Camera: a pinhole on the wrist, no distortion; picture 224 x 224 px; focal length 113.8 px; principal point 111.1 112.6 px. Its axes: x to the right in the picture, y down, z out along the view. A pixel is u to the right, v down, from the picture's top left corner.
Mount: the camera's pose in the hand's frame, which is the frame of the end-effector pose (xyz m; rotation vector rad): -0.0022 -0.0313 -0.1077 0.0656 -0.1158 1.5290
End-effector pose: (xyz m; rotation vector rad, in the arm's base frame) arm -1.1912 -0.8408 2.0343 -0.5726 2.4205 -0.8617
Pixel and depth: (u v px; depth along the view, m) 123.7 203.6 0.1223
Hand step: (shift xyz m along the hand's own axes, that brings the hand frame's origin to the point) -0.1036 -0.0279 0.0124
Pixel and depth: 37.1 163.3 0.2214
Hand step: -0.1138 -0.1956 0.0924
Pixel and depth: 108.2 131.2 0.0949
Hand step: -0.0210 -0.0440 -0.0142
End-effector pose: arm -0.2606 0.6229 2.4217 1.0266 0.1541 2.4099
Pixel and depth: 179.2 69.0 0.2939
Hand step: 0.1068 0.1047 0.2079
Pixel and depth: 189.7 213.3 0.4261
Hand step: -0.3823 0.2274 0.3384
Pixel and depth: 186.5 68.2 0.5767
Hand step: 0.2171 0.2722 0.5160
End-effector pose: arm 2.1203 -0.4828 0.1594 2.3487 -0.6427 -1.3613
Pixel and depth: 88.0 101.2 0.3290
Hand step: 0.0169 -0.1368 0.2121
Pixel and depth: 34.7 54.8 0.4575
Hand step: 0.2025 -0.3985 0.3176
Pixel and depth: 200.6 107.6 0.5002
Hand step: 0.0174 0.3006 0.4353
